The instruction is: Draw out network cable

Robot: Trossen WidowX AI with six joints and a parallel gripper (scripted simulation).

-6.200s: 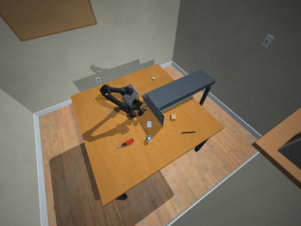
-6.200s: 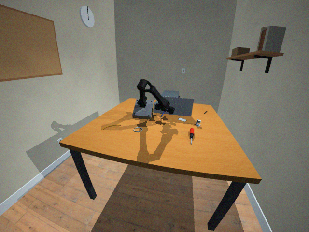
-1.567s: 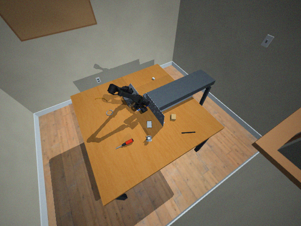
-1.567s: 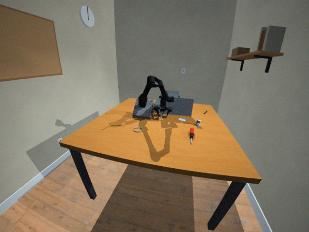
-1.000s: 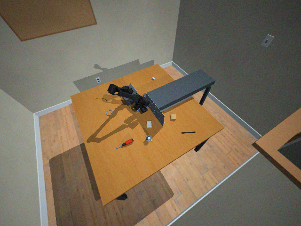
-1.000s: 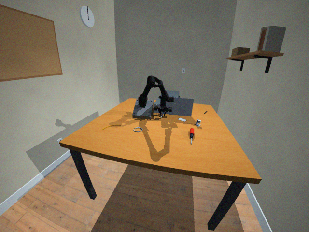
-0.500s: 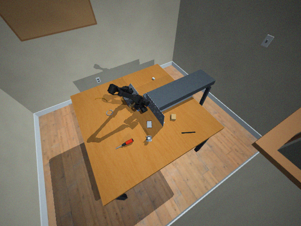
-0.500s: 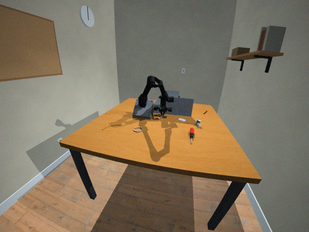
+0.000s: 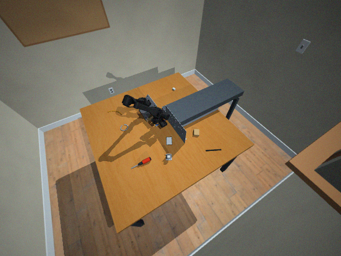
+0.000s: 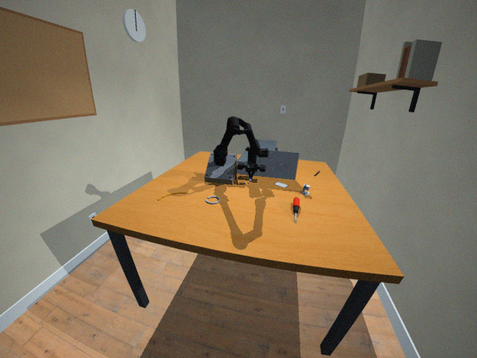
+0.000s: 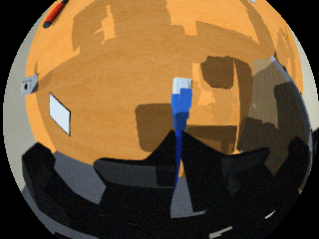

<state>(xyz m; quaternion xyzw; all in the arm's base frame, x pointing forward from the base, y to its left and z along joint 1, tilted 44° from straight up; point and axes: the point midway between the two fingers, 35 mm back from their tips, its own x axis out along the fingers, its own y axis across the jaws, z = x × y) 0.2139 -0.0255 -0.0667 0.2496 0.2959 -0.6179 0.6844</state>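
Now: the white rectangle 210 mm ahead of my hand, 40 mm below it and 10 mm to the right of it. From my hand the other things lie so: wooden block (270 mm to the left, 260 mm ahead, 30 mm below); red screwdriver (320 mm to the right, 300 mm ahead, 30 mm below); plug (40 mm to the right, 20 mm below).
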